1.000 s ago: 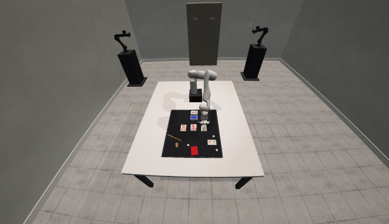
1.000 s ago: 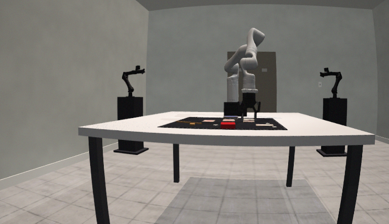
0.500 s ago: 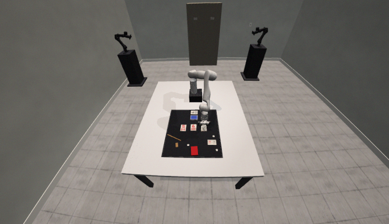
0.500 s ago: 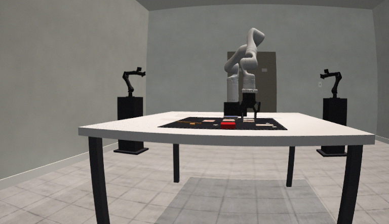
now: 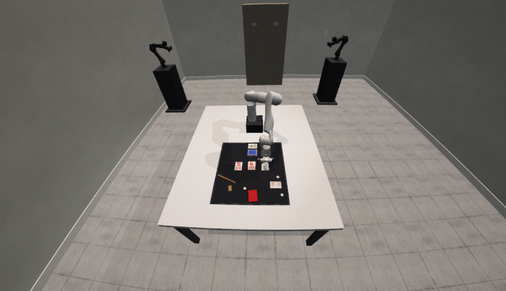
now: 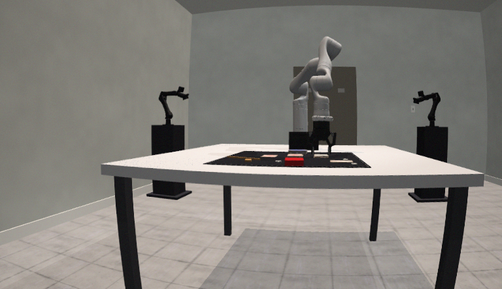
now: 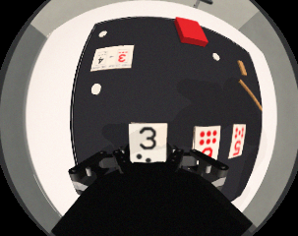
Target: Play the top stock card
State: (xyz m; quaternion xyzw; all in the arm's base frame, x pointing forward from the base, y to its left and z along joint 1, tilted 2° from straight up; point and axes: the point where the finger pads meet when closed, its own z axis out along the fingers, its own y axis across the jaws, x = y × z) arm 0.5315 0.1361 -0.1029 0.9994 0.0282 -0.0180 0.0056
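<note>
My hand is 1 cm above the blue-backed card. The rest, counted from my hand: black mat (12 cm to the right, 3 cm below, 3 cm ahead); then black 6 card (24 cm behind, 12 cm to the right, 1 cm below); then red block (28 cm ahead, 9 cm to the right, 1 cm below).
</note>
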